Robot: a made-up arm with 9 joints. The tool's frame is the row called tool. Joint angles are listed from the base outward.
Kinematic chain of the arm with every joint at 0, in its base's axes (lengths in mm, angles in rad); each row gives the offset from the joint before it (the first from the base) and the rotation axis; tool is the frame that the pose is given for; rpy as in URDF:
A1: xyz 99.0 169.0 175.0 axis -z
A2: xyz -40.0 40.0 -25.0 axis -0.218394 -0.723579 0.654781
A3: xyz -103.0 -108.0 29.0 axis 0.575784 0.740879 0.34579
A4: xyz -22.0 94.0 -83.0 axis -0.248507 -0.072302 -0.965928
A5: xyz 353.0 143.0 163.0 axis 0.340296 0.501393 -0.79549
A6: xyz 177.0 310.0 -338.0 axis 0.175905 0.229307 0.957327
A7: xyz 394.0 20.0 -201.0 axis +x
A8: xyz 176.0 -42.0 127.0 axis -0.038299 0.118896 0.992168
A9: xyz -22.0 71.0 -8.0 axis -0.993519 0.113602 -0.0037
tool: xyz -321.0 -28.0 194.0 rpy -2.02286 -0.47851 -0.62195
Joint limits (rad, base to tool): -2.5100..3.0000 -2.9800..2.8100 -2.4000..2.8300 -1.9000..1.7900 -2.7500..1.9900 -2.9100..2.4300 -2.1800..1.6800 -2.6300..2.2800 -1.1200..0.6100
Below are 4 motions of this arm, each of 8 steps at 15 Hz.
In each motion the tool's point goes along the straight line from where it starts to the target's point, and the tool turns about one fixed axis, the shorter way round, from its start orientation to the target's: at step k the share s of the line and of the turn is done. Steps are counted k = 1, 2, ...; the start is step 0. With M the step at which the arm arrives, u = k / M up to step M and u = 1 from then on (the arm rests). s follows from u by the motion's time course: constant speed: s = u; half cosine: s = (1 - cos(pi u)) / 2; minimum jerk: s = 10 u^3 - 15 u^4 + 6 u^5.
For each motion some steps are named. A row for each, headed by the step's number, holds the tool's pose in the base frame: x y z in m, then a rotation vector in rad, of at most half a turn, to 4 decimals.
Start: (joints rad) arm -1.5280 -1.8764 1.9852 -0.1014 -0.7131 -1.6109 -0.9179 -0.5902 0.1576
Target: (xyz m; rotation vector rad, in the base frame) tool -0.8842 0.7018 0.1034 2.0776 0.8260 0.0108
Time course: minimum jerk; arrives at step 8
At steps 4, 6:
4: -0.4854 0.8516 -0.0570 2.0678 0.1894 -0.5336
6: -0.8016 0.7328 0.0702 2.0916 0.6964 -0.1054

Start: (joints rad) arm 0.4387 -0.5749 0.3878 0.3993 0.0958 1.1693 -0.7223 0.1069 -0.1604
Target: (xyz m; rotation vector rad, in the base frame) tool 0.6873 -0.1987 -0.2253 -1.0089 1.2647 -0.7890
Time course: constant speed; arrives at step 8
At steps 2, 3, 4, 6, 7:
2: 0.7466 0.2267 -0.2265 -1.6327 0.7240 -0.3531
3: 0.7367 0.1558 -0.2263 -1.5403 0.8230 -0.4308
4: 0.7268 0.0849 -0.2261 -1.4431 0.9185 -0.5067
6: 0.7071 -0.0569 -0.2257 -1.2348 1.0990 -0.6522
7: 0.6972 -0.1278 -0.2255 -1.1240 1.1837 -0.7217

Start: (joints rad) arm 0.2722 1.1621 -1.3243 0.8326 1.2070 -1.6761 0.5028 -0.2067 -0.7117
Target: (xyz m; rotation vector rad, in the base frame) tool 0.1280 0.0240 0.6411 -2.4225 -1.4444 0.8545
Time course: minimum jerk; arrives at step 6
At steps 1, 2, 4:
1: 0.0033 0.2180 0.6555 2.3689 1.3591 -0.8141
2: 0.0258 0.1829 0.6529 2.4371 1.4082 -0.8415
4: 0.1009 0.0662 0.6442 -2.5157 -1.4875 0.8824

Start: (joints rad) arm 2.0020 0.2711 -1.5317 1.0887 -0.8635 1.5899 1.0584 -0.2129 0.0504
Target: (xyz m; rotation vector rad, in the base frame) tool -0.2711 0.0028 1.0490 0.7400 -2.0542 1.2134
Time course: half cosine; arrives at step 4
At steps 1, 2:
1: -0.2656 0.0597 1.0329 0.9163 -1.9758 1.3002
2: -0.2679 0.0361 1.0395 0.8434 -2.0098 1.2649

